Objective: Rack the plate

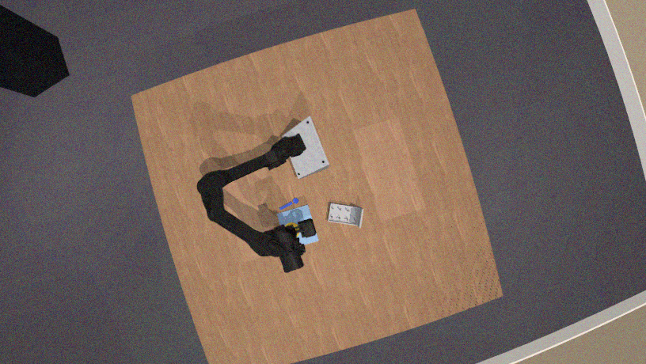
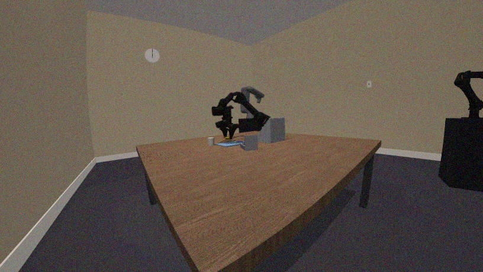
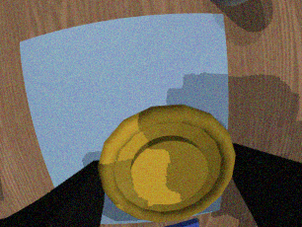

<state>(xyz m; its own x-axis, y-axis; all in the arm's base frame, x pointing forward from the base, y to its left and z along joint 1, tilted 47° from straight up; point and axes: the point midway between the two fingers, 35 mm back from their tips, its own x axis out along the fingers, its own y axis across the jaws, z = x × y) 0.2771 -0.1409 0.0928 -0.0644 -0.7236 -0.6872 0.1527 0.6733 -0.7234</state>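
The light blue mat is 20 mm to the left of my gripper tip and 30 mm below it. Round my gripper tip: white cup 90 mm ahead, 70 mm to the right, 10 mm below; blue spoon 100 mm behind, 40 mm to the left, 30 mm below; plate 10 mm above.
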